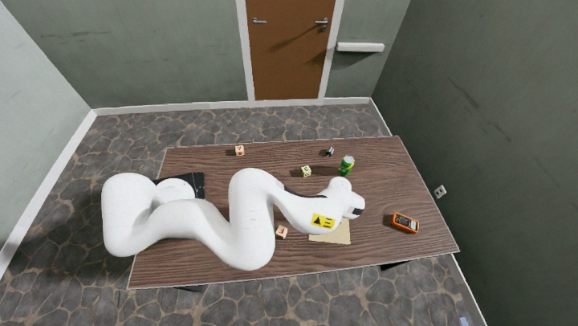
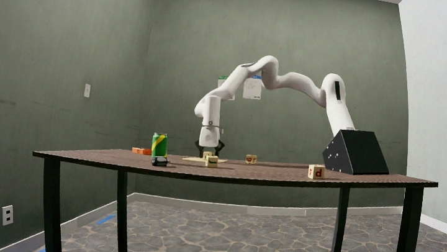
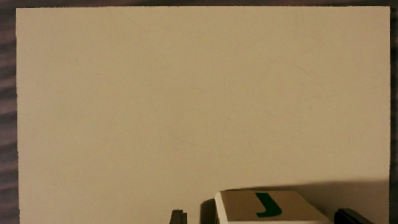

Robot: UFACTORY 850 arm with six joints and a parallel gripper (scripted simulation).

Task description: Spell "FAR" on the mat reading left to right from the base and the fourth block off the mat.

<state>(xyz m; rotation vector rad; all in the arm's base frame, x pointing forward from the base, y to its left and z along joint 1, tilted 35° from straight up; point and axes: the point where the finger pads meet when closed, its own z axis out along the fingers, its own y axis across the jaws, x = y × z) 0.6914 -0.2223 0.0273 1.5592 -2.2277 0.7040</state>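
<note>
The tan mat lies 2 cm ahead of my hand, 3 cm to the right of it and 2 cm below it. The rest, counted from my hand: green can 22 cm ahead, 25 cm to the left, 4 cm above; then dark object 18 cm ahead, 39 cm to the left, 1 cm below.
</note>
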